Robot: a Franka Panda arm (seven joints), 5 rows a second.
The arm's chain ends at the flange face. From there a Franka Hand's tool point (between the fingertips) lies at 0.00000 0.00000 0.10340 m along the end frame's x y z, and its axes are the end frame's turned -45 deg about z.
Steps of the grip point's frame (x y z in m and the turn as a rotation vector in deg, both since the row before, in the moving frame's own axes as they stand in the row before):
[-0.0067, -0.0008, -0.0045, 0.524, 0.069, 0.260]
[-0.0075, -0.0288, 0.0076, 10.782, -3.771, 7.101]
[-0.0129, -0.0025, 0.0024, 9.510, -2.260, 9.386]
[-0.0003, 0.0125, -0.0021, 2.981, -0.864, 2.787]
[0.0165, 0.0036, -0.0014, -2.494, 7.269, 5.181]
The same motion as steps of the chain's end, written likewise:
[-0.0047, 0.0049, -0.0045, 0.419, -0.322, 0.260]
[-0.0078, -0.0051, 0.0096, 4.958, -10.291, 7.101]
[0.0032, 0.0177, 0.0039, 5.127, -8.323, 9.386]
[0.0135, 0.0119, -0.0019, 1.497, -2.719, 2.787]
[0.0015, -0.0036, -0.0005, 3.376, 6.903, 5.181]

